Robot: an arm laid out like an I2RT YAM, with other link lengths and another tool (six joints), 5 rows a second.
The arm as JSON. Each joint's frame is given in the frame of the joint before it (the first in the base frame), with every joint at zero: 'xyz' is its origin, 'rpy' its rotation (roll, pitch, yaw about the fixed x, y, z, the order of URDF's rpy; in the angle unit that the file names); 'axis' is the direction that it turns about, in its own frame. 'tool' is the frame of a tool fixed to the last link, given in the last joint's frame.
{
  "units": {
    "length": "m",
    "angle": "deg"
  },
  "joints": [
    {
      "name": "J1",
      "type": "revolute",
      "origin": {
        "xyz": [
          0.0,
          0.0,
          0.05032
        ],
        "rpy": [
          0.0,
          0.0,
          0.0
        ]
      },
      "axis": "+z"
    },
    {
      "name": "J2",
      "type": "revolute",
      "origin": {
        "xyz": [
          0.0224,
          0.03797,
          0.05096
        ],
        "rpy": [
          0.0,
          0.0,
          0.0
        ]
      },
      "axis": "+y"
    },
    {
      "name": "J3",
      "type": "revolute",
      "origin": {
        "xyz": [
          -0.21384,
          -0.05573,
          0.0
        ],
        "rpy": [
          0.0,
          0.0,
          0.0
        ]
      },
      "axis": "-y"
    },
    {
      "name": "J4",
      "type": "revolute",
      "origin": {
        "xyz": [
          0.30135,
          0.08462,
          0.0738
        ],
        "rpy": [
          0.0,
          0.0,
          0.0
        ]
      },
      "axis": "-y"
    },
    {
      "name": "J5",
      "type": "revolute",
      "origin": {
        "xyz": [
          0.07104,
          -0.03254,
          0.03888
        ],
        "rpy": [
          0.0,
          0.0,
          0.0
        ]
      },
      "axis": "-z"
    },
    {
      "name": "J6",
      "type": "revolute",
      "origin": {
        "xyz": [
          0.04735,
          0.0,
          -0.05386
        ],
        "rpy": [
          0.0,
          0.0,
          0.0
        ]
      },
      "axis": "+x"
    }
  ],
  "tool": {
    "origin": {
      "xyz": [
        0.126,
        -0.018,
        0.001
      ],
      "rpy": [
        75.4,
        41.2,
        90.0
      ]
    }
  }
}
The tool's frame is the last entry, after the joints.
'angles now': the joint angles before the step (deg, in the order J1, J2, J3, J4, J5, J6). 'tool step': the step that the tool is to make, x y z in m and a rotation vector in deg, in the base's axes. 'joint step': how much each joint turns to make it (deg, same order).
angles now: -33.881, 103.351, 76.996, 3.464, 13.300, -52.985
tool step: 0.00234, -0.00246, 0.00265, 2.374, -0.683, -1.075
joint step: 0.007, 1.119, 2.856, -3.107, 0.052, 2.660
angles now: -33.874, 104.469, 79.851, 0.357, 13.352, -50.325
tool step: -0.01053, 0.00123, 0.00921, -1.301, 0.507, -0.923
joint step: -0.137, -2.787, -1.993, -0.257, 1.272, -0.953
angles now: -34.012, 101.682, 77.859, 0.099, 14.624, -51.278
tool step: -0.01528, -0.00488, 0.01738, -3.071, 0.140, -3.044
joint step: -0.275, -2.947, -1.774, 0.833, 3.566, -1.404
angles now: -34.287, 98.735, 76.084, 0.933, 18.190, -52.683
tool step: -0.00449, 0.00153, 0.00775, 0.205, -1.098, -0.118
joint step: -0.215, -1.711, -0.778, -0.370, -0.379, 0.735
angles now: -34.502, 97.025, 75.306, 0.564, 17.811, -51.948
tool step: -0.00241, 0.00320, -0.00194, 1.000, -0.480, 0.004
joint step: 0.054, -0.882, -0.905, -0.477, -0.353, 1.090
